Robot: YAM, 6 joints.
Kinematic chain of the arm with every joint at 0, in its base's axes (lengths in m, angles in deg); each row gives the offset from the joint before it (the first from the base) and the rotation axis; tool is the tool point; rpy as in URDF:
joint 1: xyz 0 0 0.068 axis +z
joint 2: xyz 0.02 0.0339 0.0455 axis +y
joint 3: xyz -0.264 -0.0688 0 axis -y
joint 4: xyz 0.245 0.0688 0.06 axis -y
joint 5: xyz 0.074 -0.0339 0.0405 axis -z
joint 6: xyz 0.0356 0 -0.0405 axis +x
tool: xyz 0 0 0 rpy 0 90 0
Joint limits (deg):
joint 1: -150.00..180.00
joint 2: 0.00..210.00
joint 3: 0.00..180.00
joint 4: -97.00..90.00
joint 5: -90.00..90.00
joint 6: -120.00..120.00
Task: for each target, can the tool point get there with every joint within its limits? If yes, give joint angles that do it. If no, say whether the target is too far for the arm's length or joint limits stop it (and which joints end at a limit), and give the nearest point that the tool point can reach.
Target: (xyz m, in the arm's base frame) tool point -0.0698 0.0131 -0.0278
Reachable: yes | joints -6.39 191.31 13.87 7.25 -8.44 -39.73
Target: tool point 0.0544 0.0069 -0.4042
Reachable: no: joint limits stop it (at a limit: joint 2) | nearest point 0.0855 0.0108 -0.3418 | short by 0.070 m
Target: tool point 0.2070 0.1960 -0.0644
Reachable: yes | joints 50.14 144.90 43.14 38.04 69.41 -28.77
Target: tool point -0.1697 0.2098 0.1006
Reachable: yes | joints 133.85 103.25 21.30 61.27 40.30 93.31
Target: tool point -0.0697 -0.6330 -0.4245
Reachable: no: too far | nearest point -0.0546 -0.4957 -0.2800 | short by 0.200 m
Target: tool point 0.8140 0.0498 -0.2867
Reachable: no: too far | nearest point 0.5780 0.0354 -0.1678 | short by 0.265 m
